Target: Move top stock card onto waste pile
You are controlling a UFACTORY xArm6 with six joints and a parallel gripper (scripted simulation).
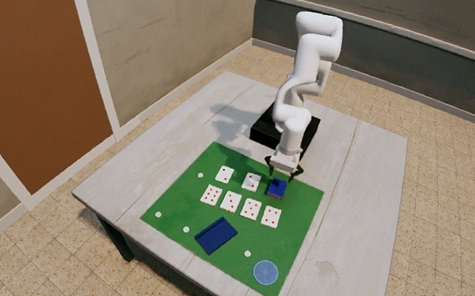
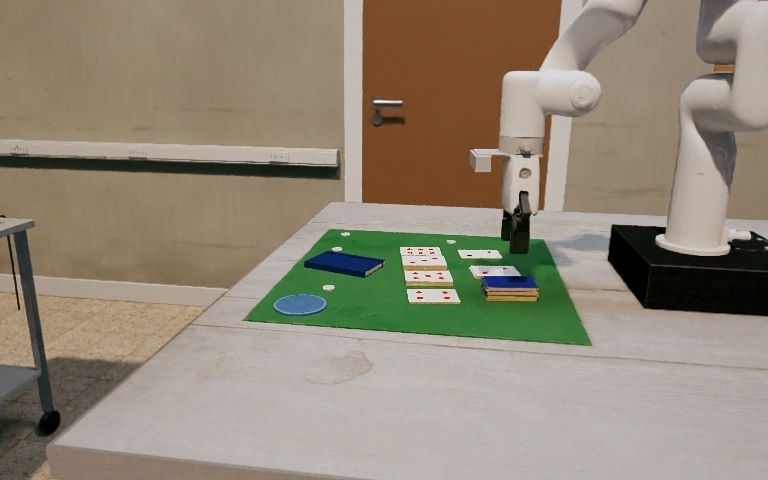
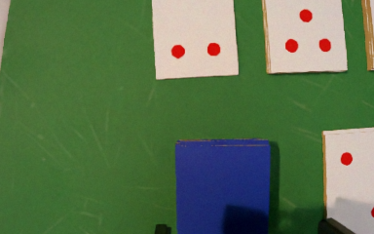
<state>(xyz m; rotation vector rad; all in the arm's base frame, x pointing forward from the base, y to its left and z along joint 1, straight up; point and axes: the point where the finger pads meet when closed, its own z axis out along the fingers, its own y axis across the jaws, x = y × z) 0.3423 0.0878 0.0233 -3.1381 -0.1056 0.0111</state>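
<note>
Now: the tile 80 mm below my hand. Round my hand: green mat (160 mm ahead, 110 mm to the right, 120 mm below); then card (40 mm ahead, 240 mm to the right, 100 mm below).
</note>
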